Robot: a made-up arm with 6 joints.
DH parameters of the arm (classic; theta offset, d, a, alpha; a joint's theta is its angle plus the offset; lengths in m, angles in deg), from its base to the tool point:
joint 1: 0 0.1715 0 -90
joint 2: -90 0 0.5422 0
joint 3: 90 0.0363 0 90
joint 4: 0 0.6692 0 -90
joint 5: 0 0 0 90
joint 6: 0 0.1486 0 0
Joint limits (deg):
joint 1: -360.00..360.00
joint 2: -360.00..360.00
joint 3: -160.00..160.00
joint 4: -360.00..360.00
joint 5: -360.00..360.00
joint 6: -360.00..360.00
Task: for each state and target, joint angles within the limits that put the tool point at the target. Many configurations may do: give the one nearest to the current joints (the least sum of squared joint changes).
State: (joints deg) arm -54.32 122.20 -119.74 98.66 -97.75 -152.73
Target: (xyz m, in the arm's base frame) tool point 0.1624 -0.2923 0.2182
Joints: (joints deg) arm -45.46 163.30 -147.52 92.86 -122.21 -152.73
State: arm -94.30 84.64 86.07 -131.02 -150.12 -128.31
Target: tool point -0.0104 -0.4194 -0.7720
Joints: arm -110.34 129.25 45.12 -129.33 -119.84 -128.31
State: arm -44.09 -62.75 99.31 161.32 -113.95 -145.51
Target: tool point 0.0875 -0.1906 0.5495
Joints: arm -59.03 -50.78 126.05 154.73 -110.65 -145.51
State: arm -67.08 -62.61 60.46 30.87 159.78 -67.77
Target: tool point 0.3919 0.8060 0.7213
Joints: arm -110.25 -75.37 26.58 37.37 144.48 -67.77
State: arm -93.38 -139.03 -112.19 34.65 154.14 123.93
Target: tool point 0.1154 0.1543 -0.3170
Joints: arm -104.28 -99.58 -127.12 39.65 156.72 123.93
